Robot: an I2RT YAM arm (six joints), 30 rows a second.
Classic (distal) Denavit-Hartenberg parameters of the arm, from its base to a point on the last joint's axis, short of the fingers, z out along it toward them. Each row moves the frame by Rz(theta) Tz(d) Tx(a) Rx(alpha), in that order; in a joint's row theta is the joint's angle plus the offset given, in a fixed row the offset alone. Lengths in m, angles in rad.
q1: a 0.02, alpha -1.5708, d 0.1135, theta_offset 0
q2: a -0.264, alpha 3.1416, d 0, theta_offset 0
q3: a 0.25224, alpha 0, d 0, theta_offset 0.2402
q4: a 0.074, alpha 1.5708, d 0, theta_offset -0.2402
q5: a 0, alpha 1.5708, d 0, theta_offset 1.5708
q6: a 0, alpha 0, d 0.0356, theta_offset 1.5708
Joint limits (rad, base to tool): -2.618..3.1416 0..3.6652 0..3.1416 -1.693..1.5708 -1.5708..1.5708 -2.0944..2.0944
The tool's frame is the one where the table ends.
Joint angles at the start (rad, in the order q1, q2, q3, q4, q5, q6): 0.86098 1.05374 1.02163 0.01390 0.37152 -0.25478
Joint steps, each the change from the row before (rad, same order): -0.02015 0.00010 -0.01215 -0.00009 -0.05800 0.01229; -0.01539 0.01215 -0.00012 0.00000 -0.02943 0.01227; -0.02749 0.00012 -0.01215 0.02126 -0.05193 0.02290; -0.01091 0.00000 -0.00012 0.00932 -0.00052 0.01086; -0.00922 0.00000 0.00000 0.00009 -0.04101 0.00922; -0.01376 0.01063 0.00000 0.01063 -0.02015 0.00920
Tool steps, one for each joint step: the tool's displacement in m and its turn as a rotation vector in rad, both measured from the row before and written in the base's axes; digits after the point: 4 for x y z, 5 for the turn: 0.0029 -0.0012 -0.0044 0.00239 0.01518 0.03755; 0.0044 0.0007 -0.0028 0.00220 0.01529 0.01359; 0.0042 -0.0029 -0.0021 0.02736 0.00729 0.02355; 0.0019 -0.0019 0.0010 0.01576 -0.00068 -0.01070; 0.0008 -0.0005 0.0000 0.00853 0.00563 0.03156; 0.0040 0.0001 -0.0013 0.00800 0.00546 0.00616
